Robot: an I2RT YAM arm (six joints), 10 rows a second.
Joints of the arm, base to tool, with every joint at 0 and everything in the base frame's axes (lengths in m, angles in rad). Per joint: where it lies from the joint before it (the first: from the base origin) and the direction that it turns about. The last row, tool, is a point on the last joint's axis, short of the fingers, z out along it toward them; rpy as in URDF.
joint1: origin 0.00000 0.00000 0.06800 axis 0 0 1
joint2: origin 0.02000 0.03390 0.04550 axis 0 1 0
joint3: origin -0.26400 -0.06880 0.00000 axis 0 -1 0
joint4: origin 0.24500 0.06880 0.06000 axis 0 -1 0
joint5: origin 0.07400 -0.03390 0.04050 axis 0 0 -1
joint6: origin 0.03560 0.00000 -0.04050 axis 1 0 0
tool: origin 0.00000 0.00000 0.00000 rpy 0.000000 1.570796 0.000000
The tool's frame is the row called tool.
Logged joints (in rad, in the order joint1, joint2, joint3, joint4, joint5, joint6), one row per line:
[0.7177, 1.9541, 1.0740, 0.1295, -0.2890, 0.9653]
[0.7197, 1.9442, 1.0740, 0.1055, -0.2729, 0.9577]
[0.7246, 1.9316, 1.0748, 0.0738, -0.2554, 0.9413]
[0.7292, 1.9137, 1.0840, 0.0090, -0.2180, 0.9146]
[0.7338, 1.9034, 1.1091, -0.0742, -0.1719, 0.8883]
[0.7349, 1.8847, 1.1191, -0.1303, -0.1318, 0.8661]
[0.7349, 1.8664, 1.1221, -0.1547, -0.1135, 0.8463]
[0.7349, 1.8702, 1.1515, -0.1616, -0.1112, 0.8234]
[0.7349, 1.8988, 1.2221, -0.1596, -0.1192, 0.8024]
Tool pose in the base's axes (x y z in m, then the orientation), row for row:
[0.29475, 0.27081, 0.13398, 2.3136, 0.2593, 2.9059]
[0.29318, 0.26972, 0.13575, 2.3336, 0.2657, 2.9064]
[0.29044, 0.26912, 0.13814, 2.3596, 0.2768, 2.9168]
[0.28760, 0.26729, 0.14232, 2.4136, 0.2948, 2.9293]
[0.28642, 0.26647, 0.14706, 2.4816, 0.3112, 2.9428]
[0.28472, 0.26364, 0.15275, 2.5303, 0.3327, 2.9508]
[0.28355, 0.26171, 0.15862, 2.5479, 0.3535, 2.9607]
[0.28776, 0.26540, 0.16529, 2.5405, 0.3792, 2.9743]
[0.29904, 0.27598, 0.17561, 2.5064, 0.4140, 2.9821]
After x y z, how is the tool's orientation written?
As angles about the fixed x, y, z axes (roll, pitch, yaw), in radians.
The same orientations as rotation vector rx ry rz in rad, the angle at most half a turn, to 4 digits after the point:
[0.1570, 2.5868, 1.0893]
[0.1572, 2.5938, 1.0608]
[0.1434, 2.6034, 1.0256]
[0.1303, 2.6219, 0.9516]
[0.1210, 2.6454, 0.8601]
[0.1127, 2.6510, 0.7899]
[0.0948, 2.6430, 0.7619]
[0.0635, 2.6209, 0.7663]
[0.0279, 2.5787, 0.8000]

